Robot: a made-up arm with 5 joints.
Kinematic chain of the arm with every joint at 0, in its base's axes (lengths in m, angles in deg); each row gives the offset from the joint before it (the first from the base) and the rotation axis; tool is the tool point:
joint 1: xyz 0 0 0.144 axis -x
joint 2: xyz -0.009 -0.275 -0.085 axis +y
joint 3: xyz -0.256 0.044 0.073 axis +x
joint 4: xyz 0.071 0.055 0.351 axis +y
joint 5: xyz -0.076 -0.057 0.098 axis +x
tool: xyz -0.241 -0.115 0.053
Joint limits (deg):
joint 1: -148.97..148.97
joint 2: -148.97..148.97
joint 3: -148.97..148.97
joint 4: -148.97..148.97
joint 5: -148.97..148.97
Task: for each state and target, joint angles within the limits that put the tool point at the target. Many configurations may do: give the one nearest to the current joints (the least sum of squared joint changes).
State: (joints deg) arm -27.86 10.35 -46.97 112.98 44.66
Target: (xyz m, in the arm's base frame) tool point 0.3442 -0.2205 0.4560
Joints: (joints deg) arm -38.24 30.37 -39.03 129.41 38.42
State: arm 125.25 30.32 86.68 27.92 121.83
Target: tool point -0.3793 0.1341 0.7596
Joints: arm 77.67 35.39 91.97 3.42 119.09
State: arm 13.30 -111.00 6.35 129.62 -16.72
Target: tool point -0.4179 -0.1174 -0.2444
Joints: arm -8.21 -146.33 -21.60 143.91 -22.47
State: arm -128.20 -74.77 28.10 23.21 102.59
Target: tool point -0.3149 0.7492 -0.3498
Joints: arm -109.76 -93.83 56.49 42.49 92.48
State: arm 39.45 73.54 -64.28 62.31 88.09
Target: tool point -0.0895 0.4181 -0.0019
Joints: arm 32.36 74.59 -102.78 90.88 93.62
